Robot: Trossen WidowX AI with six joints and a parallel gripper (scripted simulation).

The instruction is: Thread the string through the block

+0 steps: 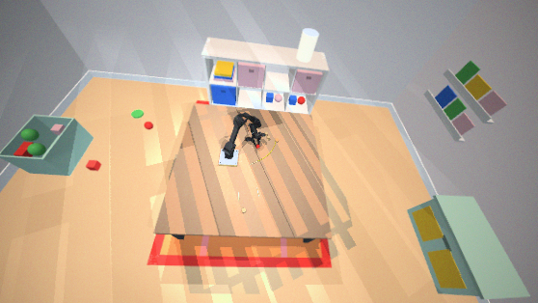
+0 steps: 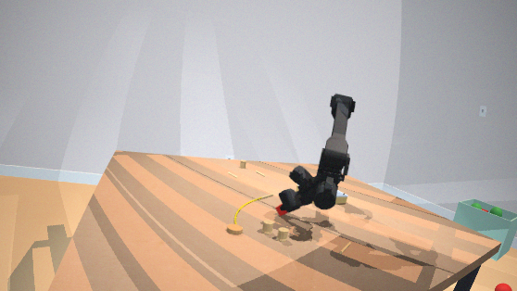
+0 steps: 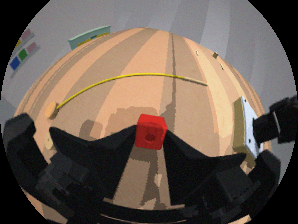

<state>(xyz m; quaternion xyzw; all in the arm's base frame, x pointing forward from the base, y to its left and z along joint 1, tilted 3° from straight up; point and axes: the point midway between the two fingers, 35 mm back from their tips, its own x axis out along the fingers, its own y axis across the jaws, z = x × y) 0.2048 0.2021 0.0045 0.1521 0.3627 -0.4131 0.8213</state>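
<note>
The block is right at my gripper tip. The rest, counted from my gripper tip: round wooden button: 17 cm ahead, 13 cm to the left, 2 cm below.
</note>
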